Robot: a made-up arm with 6 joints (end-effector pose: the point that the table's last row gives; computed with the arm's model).
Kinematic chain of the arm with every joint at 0, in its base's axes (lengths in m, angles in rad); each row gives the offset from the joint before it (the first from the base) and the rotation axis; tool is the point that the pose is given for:
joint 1: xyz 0 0 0.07 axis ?
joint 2: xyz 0 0 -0.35 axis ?
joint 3: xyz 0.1 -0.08 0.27 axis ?
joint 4: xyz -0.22 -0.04 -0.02 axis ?
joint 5: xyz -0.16 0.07 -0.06 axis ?
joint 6: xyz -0.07 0 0.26 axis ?
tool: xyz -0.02 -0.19 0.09
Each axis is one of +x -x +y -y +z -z.
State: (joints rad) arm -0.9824 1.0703 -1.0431 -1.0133 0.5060 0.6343
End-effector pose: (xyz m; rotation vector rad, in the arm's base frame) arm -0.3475 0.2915 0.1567 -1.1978 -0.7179 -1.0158
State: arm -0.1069 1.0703 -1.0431 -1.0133 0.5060 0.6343
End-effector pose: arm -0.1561 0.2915 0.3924 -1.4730 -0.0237 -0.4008
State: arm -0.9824 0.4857 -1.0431 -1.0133 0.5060 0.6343
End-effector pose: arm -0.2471 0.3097 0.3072 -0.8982 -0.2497 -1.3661
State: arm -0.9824 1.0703 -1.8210 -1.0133 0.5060 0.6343
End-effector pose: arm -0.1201 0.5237 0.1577 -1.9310 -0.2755 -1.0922
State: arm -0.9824 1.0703 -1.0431 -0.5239 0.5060 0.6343
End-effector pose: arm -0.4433 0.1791 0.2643 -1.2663 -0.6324 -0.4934
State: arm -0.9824 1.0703 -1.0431 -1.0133 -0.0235 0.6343
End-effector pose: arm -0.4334 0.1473 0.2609 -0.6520 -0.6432 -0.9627
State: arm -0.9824 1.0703 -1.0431 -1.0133 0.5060 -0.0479
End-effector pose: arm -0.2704 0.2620 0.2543 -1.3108 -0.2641 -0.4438
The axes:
joint 1: +y
joint 2: +z
joint 3: -y
joint 4: +z
joint 5: -x
joint 6: -z

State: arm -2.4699 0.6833 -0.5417 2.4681 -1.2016 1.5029
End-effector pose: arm -0.1999 0.0822 0.4494 -1.4969 -0.3655 -0.2836
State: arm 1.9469 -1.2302 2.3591 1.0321 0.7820 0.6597
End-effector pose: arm -0.5695 -0.4211 0.4979 -1.3963 -0.9122 1.2571
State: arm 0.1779 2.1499 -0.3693 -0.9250 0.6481 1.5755
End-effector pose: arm -0.2657 -0.2592 0.2992 -0.3913 -0.7171 -0.2128
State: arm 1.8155 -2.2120 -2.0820 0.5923 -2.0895 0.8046
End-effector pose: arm 0.5550 0.2828 0.3292 -1.0438 1.1535 1.5981
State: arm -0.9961 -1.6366 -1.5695 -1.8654 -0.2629 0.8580
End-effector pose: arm 0.0189 -0.3475 0.3730 -0.0543 -1.8935 2.1590
